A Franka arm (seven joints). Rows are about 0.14 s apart.
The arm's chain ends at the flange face. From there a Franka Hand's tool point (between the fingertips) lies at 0.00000 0.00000 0.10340 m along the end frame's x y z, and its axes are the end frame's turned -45 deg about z.
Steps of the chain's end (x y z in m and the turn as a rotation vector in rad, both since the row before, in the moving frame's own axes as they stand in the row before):
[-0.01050, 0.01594, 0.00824, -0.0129, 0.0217, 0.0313]
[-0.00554, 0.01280, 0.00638, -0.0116, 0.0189, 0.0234]
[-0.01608, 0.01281, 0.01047, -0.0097, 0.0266, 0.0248]
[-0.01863, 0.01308, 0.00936, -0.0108, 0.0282, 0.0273]
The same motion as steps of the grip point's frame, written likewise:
[-0.01809, 0.00639, 0.00821, -0.0245, 0.0062, 0.0313]
[-0.01246, 0.00737, 0.00635, -0.0216, 0.0052, 0.0234]
[-0.01923, 0.00036, 0.01043, -0.0257, 0.0120, 0.0248]
[-0.02119, -0.00106, 0.00931, -0.0276, 0.0123, 0.0273]

